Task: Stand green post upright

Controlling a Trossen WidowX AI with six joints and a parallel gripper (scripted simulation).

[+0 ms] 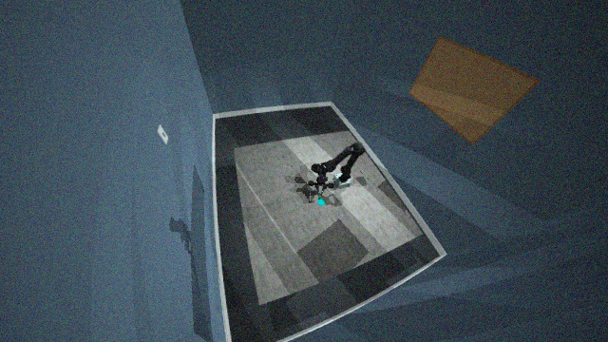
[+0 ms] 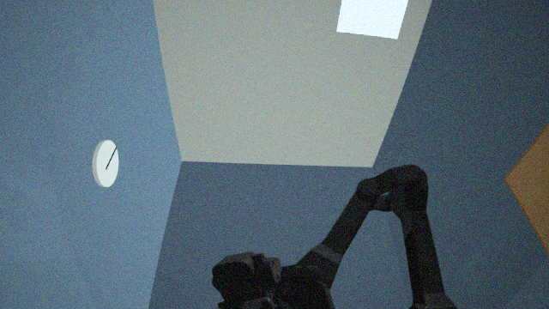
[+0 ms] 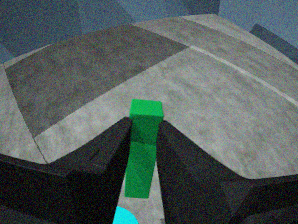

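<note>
My gripper tip is now 140 mm above the cyan circle, 50 mm past it and 10 mm to the left of it. From my gripper tip the other things lie so: green post 20 mm below.
</note>
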